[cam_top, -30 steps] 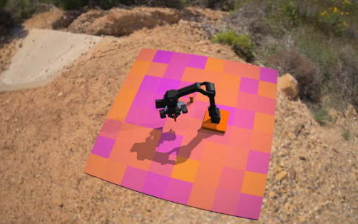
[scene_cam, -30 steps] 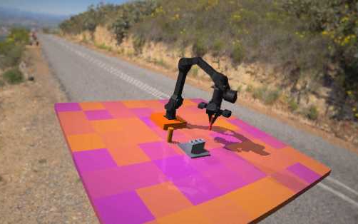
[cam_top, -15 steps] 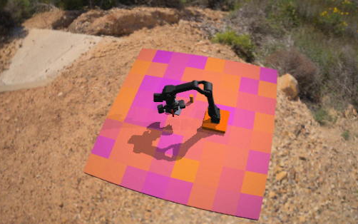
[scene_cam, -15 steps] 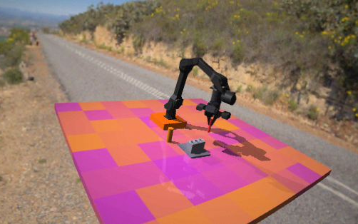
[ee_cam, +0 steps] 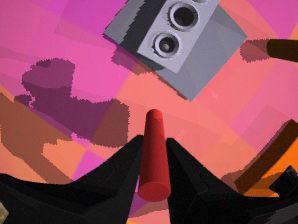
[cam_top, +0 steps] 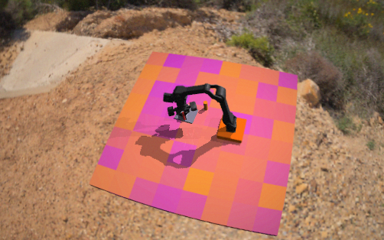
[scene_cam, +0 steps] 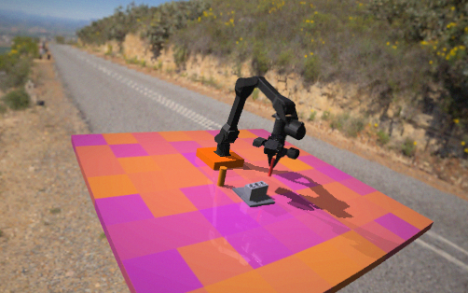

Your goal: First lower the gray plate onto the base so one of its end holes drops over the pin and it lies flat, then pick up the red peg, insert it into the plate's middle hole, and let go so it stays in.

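The gray plate lies 8 cm to the right of my gripper tip, 7 cm below it and 2 cm ahead of it. From my gripper tip the other things lie so: orange post: 16 cm to the right, 11 cm behind, 7 cm below; then red peg: right at my gripper tip; then gray base: 11 cm below, 7 cm to the right, 2 cm ahead.
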